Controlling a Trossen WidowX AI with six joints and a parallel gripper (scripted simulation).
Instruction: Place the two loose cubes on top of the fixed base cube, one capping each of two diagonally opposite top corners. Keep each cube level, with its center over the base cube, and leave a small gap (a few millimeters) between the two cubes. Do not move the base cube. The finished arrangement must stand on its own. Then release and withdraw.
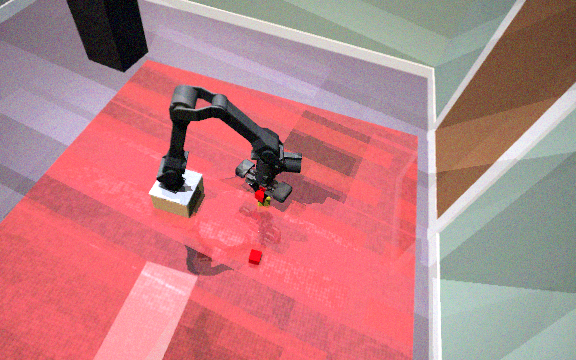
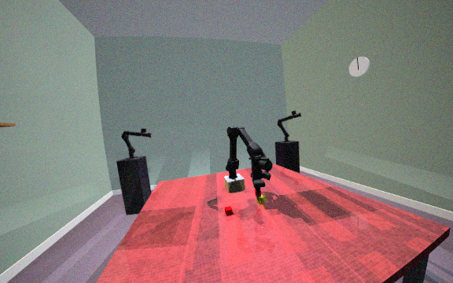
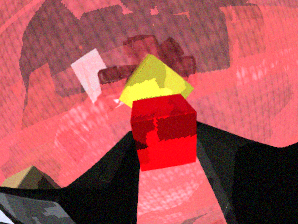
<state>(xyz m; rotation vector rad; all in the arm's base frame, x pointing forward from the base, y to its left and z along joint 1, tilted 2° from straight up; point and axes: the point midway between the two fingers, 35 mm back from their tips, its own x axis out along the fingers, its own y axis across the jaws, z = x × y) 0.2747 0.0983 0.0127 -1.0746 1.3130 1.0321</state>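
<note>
The yellow base cube is 20 mm to the left of my gripper tip and 40 mm below it.
</note>
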